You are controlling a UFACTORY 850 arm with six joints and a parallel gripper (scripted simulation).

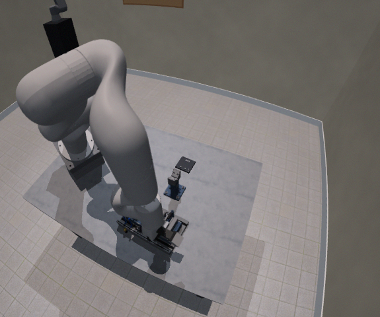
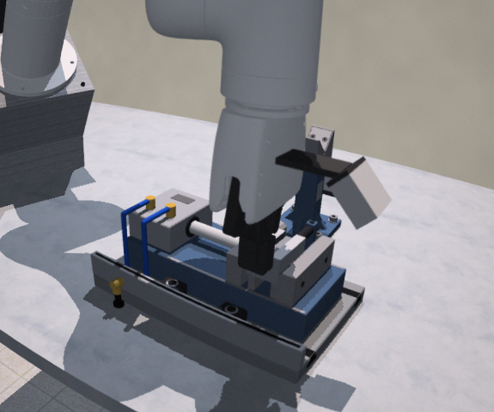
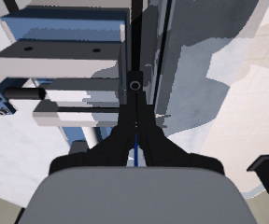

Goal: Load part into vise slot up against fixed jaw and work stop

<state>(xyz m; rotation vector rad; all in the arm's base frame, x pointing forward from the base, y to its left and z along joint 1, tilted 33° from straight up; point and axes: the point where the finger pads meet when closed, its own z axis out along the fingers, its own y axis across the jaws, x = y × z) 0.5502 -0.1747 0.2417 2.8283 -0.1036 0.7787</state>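
Now: hand 1 cm short of the part, 5 cm to the right of it and 2 cm above it. Also, from my hand: fixed jaw (4 cm ahead, 6 cm to the left, 4 cm below); then grey rail (7 cm behind, 2 cm to the right, 9 cm below); then moving jaw (3 cm behind, 7 cm to the left, 4 cm below).
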